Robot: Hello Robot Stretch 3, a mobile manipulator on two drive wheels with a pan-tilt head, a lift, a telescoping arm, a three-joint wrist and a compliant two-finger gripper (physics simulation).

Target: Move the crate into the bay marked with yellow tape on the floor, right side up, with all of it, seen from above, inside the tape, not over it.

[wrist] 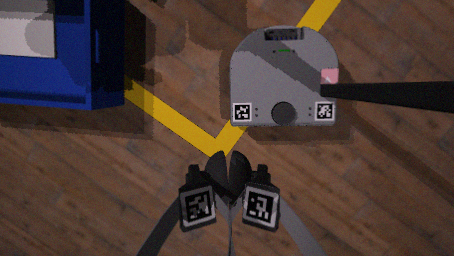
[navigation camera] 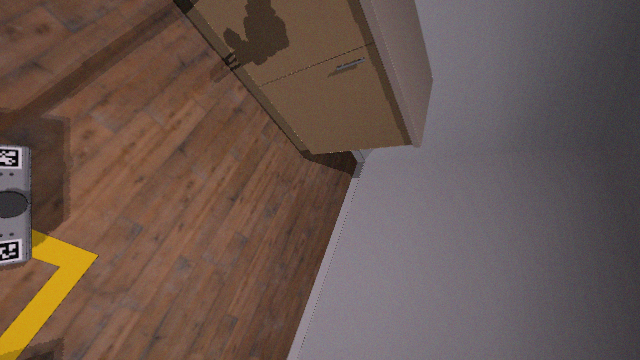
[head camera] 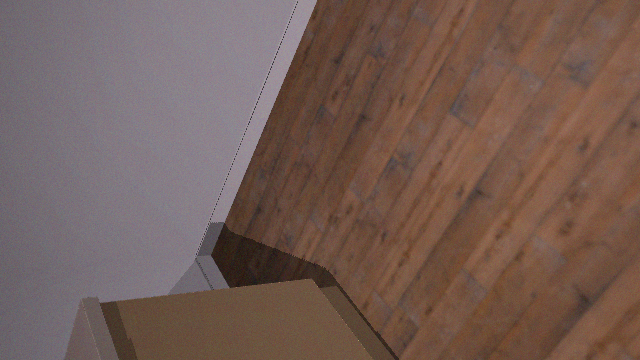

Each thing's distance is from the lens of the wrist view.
my gripper (wrist: 228, 170): 0.18 m
blue crate (wrist: 88, 74): 0.85 m
